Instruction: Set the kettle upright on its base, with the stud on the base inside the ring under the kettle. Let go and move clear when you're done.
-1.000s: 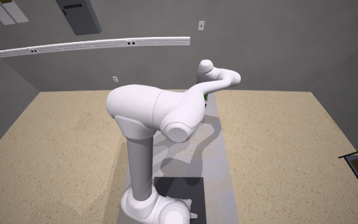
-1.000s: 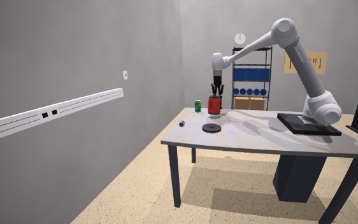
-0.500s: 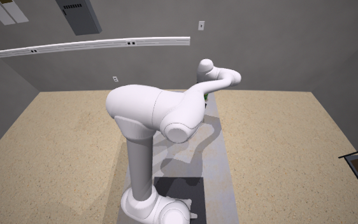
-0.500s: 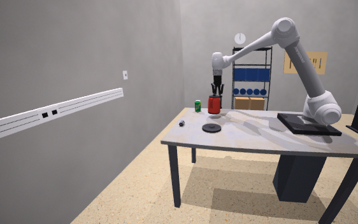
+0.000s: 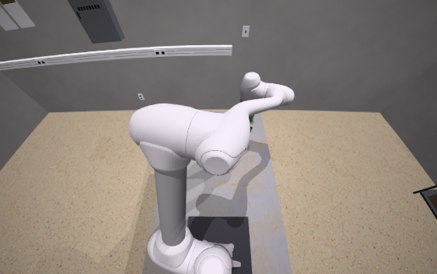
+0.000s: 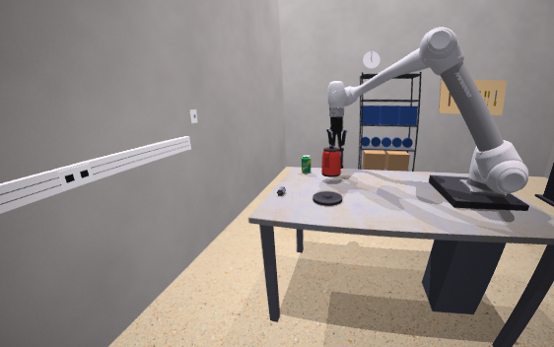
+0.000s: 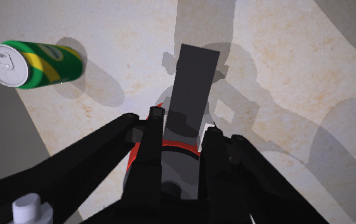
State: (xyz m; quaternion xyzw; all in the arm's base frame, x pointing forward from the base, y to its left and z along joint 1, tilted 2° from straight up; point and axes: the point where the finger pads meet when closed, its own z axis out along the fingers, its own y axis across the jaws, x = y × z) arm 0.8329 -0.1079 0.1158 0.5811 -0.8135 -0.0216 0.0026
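Now: the red kettle 1 cm ahead of my hand, 3 cm to the left of it and 4 cm below it. From my hand the other things lie so: small dark object (25 cm ahead, 32 cm to the left, 16 cm below); then green can (22 cm ahead, 8 cm to the right, 12 cm below); then round black base (1 cm behind, 34 cm to the left, 17 cm below).
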